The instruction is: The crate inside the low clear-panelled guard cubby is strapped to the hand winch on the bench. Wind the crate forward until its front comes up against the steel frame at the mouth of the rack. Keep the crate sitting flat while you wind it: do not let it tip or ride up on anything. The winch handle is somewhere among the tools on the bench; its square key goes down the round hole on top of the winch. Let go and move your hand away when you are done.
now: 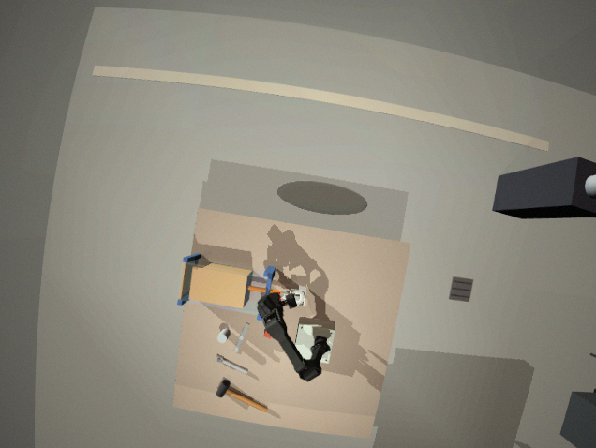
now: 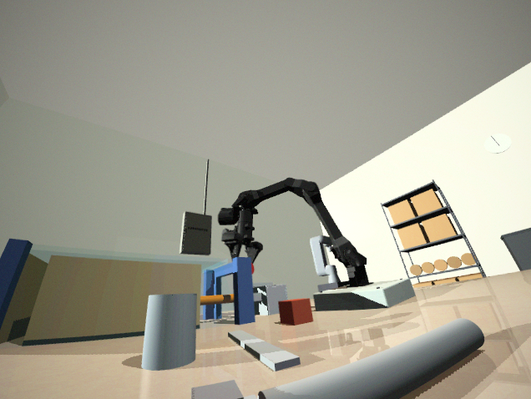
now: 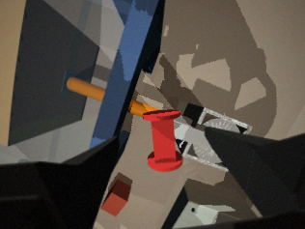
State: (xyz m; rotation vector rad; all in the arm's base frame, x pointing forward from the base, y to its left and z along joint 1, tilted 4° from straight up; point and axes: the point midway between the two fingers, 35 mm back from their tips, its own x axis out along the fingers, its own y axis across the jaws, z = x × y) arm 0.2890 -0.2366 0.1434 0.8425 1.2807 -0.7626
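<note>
Right now my gripper tip is 20 mm above the red knob. Round my gripper tip: winch crank handle 40 mm behind, 50 mm below; then winch 120 mm behind, 20 mm to the right, 130 mm below; then blue frame 60 mm ahead, 50 mm below.
</note>
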